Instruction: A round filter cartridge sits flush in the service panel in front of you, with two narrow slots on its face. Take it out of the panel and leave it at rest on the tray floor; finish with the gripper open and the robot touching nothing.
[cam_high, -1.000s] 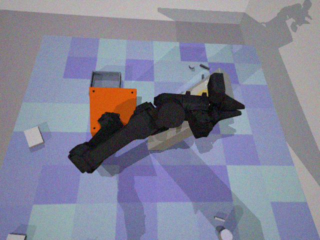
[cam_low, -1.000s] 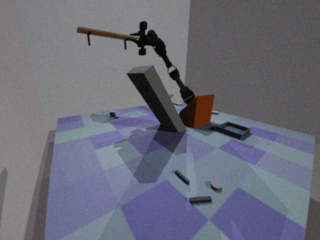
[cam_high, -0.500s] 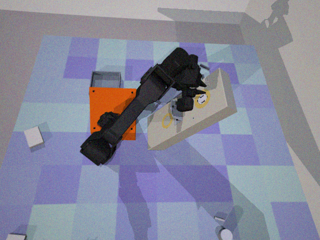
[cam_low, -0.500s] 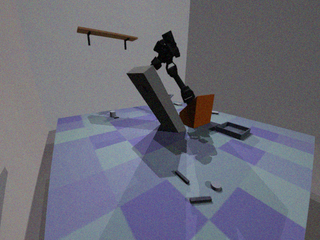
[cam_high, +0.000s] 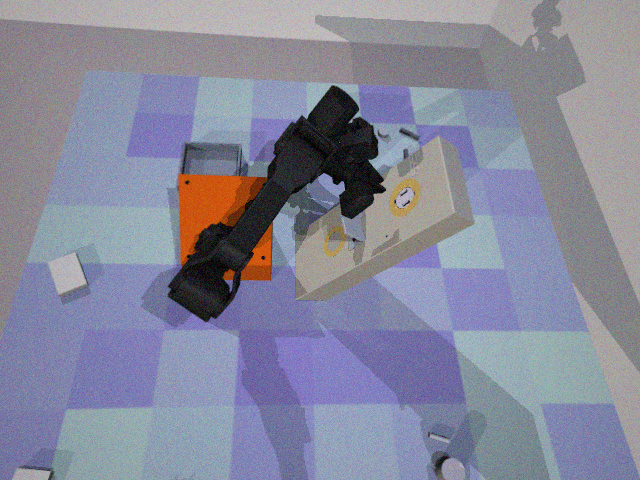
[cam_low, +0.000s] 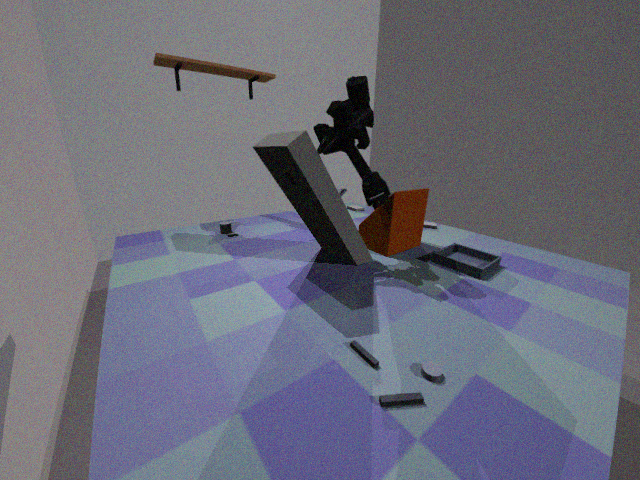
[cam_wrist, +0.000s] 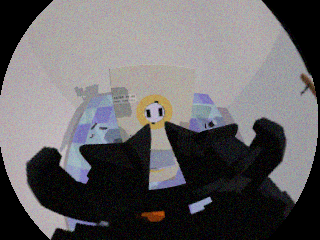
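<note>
My gripper tip is now 6 cm short of the filter cartridge, 1 cm to the right of it and 4 cm above it. Round my gripper tip: grey bracket: 4 cm behind, 13 cm below; tray: 40 cm behind, 25 cm to the left, 31 cm below.
</note>
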